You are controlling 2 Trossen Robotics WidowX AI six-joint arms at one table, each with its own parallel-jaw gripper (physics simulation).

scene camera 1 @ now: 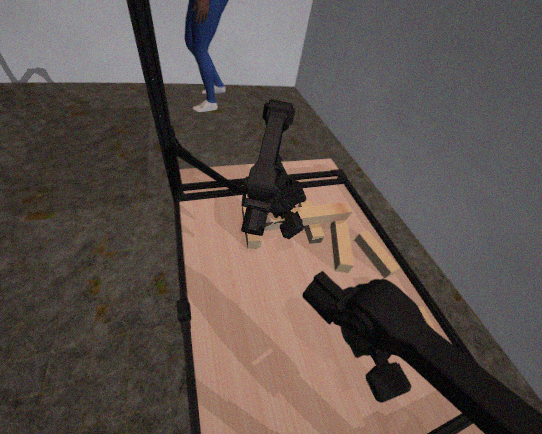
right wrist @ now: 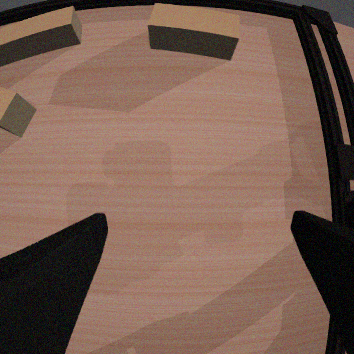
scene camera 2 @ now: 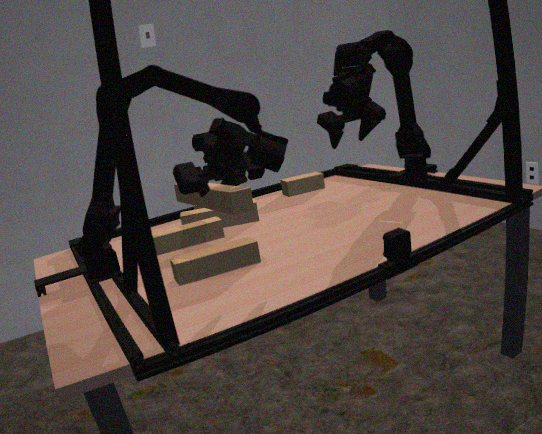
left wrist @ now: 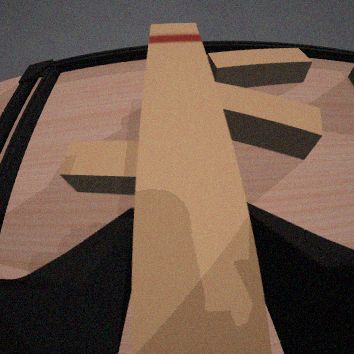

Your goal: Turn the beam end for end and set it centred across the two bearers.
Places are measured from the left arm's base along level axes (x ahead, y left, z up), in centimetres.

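Pixels of known places: left gripper, between the fingertips: (scene camera 1: 298, 215) (left wrist: 188, 214); right gripper, between the fingertips: (right wrist: 201, 222) (scene camera 2: 347, 144); left arm's base, origin of its link: (scene camera 2: 103, 275); right arm's base, origin of its link: (scene camera 2: 417, 177).
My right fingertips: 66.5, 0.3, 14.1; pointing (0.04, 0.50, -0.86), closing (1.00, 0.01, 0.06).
For each thing: its middle in the pictures, then the offset to it from my right fingertips, as dx, dy, dz.
- pale wooden beam, middle of its body: (left wrist: 185, 186) (scene camera 2: 208, 195) (scene camera 1: 303, 216) -38.9, +2.0, -4.2
- skewed block, middle of its body: (left wrist: 237, 113) (scene camera 2: 219, 216) (scene camera 1: 341, 243) -31.5, +16.4, -13.6
- further block, middle of its body: (right wrist: 193, 30) (scene camera 2: 302, 184) +1.6, +26.5, -13.7
The pale wooden beam (scene camera 1: 325, 215) (scene camera 2: 230, 197) (left wrist: 175, 125) has a red stripe near its far end in the left wrist view. My left gripper (scene camera 1: 274, 224) (scene camera 2: 225, 185) (left wrist: 188, 214) is shut on it and holds it raised over the blocks. Two similar blocks under or near it in scene camera 1 are one (scene camera 1: 254, 242) (scene camera 2: 217, 262) below the gripper and one (scene camera 1: 315, 233) (scene camera 2: 187, 236) (left wrist: 100, 160) below the beam. Which blocks are the bearers I cannot tell. The beam's near end is hidden. My right gripper (scene camera 1: 352, 345) (scene camera 2: 348, 143) (right wrist: 201, 222) is open and empty, high above the table.
A skewed block (scene camera 1: 344, 250) (left wrist: 270, 120) (right wrist: 17, 115) and another block (scene camera 1: 380, 252) (left wrist: 260, 65) (right wrist: 40, 35) lie right of these in scene camera 1. A further block (scene camera 2: 302, 184) (right wrist: 195, 30) lies near the table's back edge in scene camera 2. Black rails border the table.
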